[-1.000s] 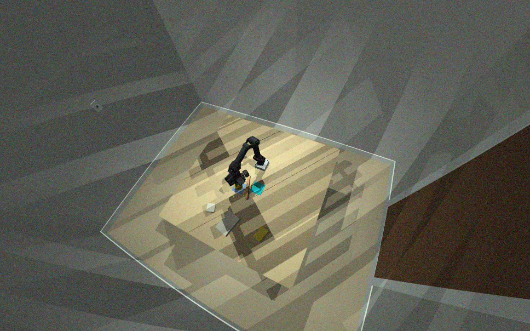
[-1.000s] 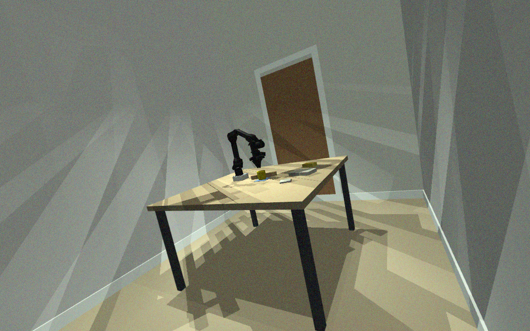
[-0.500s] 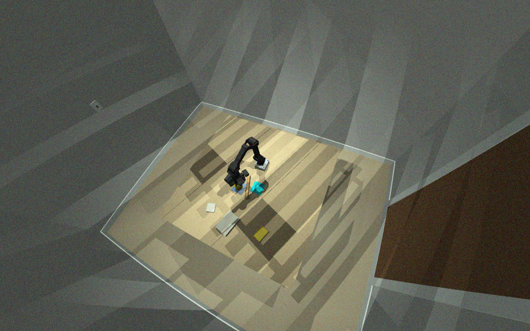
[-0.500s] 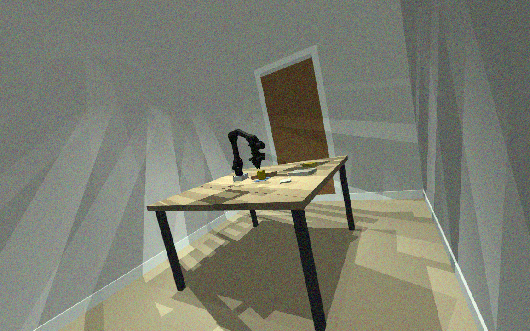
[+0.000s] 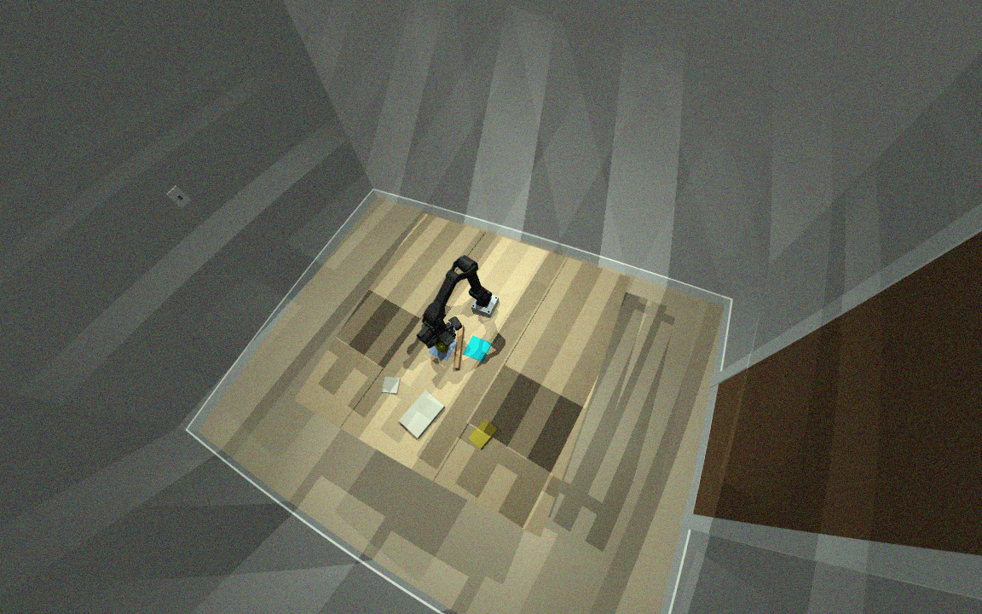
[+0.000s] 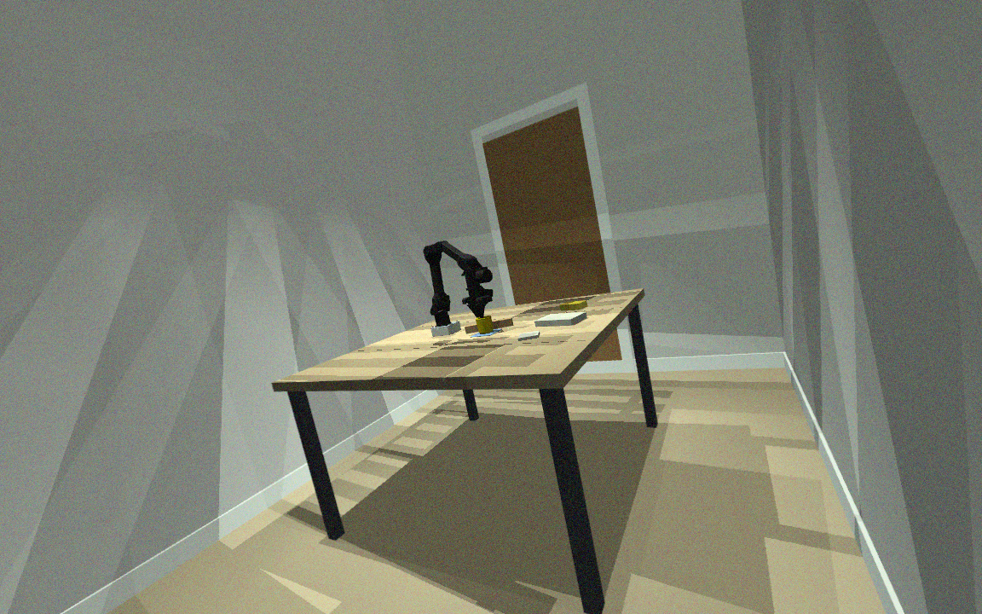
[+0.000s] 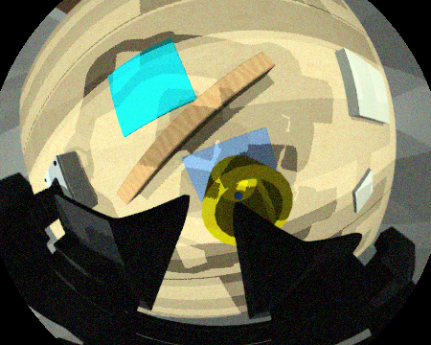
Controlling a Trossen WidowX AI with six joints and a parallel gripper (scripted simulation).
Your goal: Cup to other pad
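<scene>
The yellow cup is 20 mm ahead of my gripper tip, 20 mm to the right of it and 30 mm below it. Round my gripper tip: cyan pad (30 mm behind, 150 mm to the left, 70 mm below); then light blue pad (30 mm ahead, 20 mm to the right, 70 mm below); then wooden bar (60 mm to the left, 60 mm below).
</scene>
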